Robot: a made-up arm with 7 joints.
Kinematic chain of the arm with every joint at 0, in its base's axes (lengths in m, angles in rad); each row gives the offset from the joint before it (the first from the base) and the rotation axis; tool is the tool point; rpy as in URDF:
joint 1: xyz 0 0 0 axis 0.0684 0.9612 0.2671
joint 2: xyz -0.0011 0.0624 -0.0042 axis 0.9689 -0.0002 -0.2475
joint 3: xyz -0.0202 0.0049 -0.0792 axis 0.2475 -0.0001 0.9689
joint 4: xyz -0.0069 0 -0.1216 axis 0.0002 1 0
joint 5: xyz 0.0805 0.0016 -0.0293 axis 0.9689 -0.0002 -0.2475
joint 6: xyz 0.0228 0 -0.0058 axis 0.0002 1 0
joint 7: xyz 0.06 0 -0.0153 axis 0.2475 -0.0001 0.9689
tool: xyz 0 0 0 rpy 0 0.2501 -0.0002
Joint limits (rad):
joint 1: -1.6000..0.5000
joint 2: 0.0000..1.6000
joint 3: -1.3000..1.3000
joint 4: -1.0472..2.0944
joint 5: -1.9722..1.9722
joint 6: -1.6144..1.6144
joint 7: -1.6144..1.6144
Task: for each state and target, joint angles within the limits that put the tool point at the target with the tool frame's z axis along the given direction. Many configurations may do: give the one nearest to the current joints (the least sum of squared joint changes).
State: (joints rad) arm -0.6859 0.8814 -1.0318 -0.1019 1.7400 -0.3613 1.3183
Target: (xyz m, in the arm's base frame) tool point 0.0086 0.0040 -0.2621 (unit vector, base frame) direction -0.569 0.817 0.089
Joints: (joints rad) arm -0.3241 0.4570 -1.3000 -0.1236 1.8208 -1.1335 1.3183
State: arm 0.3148 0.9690 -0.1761 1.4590 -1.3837 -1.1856 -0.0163
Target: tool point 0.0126 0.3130 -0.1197 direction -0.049 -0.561 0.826
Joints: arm 0.5000 1.4155 -0.6728 0.6375 -1.0337 -1.6104 -0.0163
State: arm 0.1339 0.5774 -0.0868 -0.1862 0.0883 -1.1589 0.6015
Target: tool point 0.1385 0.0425 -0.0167 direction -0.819 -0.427 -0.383
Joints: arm -0.7040 0.0201 0.1622 -0.8779 0.5820 -0.6365 0.6015
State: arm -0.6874 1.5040 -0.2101 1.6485 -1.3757 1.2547 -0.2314
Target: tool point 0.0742 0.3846 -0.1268 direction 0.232 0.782 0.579
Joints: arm -0.6739 1.2600 -0.3847 1.8588 -1.3340 0.6449 -0.2313
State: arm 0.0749 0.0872 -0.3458 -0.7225 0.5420 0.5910 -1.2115
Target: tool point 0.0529 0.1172 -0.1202 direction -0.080 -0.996 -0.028
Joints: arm 0.4304 0.5094 -0.1108 -0.9878 1.2872 0.3028 -1.2115
